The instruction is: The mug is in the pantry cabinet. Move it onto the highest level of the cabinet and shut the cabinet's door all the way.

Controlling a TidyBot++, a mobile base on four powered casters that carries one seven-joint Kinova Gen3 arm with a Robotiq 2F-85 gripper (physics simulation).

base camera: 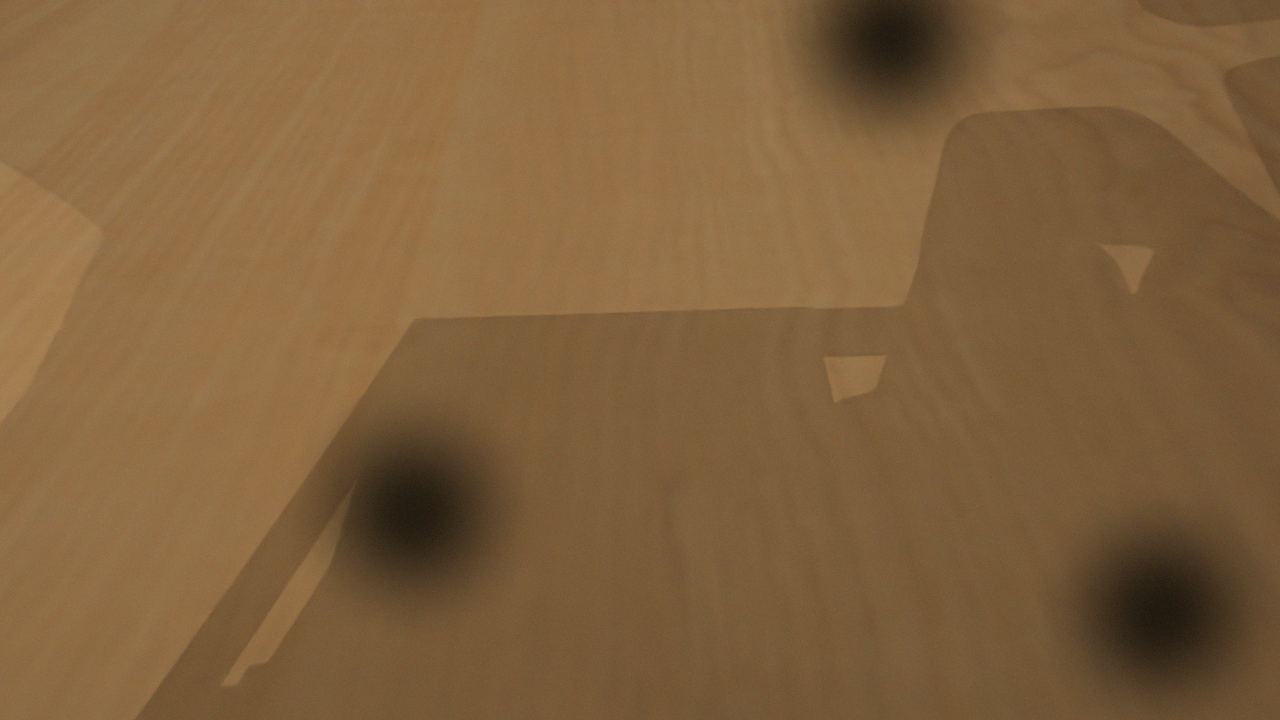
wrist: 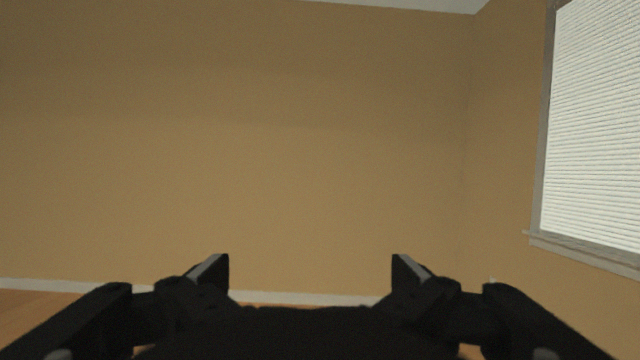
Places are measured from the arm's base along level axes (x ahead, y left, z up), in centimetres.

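Pixels of known places: gripper, fingertip midpoint: (wrist: 310,272).
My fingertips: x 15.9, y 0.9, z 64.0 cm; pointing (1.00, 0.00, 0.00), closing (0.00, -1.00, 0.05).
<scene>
Behind a point stands the place of what it marks.
My gripper (wrist: 310,272) {y 0.9, x 15.9, z 64.0 cm} is open, with its two dark fingers wide apart at the bottom of the wrist view and a wall seen between them. Neither the mug nor the pantry cabinet and its door shows in the base camera view or the wrist view, so where the gripper is relative to them cannot be told.
In the wrist view a tan wall (wrist: 300,175) {y 11.9, x 234.8, z 65.1 cm} stands ahead, with a white baseboard (wrist: 305,298) {y 1.9, x 233.5, z -34.5 cm} at its foot. A window with white blinds (wrist: 595,130) {y -122.0, x 125.6, z 94.8 cm} is on the right wall. In the base camera view the wooden floor (base camera: 581,179) {y 5.7, x 62.5, z -39.7 cm} carries broad shadows; dark blurred spots show over it.
</scene>
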